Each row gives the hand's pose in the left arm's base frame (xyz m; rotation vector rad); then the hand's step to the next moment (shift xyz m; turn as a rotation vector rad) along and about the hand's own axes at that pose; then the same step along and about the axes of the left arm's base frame.
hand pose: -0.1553 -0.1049 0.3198 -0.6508 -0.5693 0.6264
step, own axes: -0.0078 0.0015 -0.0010 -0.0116 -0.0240 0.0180
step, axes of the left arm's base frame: -0.0051 -0.0047 -0.0039 -0.0113 -0.0163 0.0253
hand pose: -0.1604 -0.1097 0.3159 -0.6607 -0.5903 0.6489
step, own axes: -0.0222 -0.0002 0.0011 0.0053 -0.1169 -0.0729
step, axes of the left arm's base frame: -0.0152 -0.0153 -0.0055 0.0934 -0.0943 0.0373
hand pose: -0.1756 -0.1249 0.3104 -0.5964 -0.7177 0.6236
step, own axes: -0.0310 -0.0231 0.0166 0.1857 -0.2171 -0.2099
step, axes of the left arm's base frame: -0.0236 -0.0322 0.0131 0.3332 -0.0740 0.0959
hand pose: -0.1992 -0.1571 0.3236 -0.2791 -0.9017 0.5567
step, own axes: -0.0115 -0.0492 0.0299 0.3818 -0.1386 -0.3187
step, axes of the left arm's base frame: -0.0130 -0.0471 0.0326 0.4905 0.1017 0.1250
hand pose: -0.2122 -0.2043 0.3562 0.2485 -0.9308 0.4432
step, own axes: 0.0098 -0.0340 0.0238 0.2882 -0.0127 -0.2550
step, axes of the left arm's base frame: 0.0040 -0.0368 0.0212 0.3374 0.1636 0.0876
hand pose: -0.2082 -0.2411 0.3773 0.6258 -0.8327 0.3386
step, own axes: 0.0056 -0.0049 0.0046 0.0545 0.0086 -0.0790
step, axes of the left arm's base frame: 0.0034 -0.0065 0.0048 0.0760 0.0590 0.0051
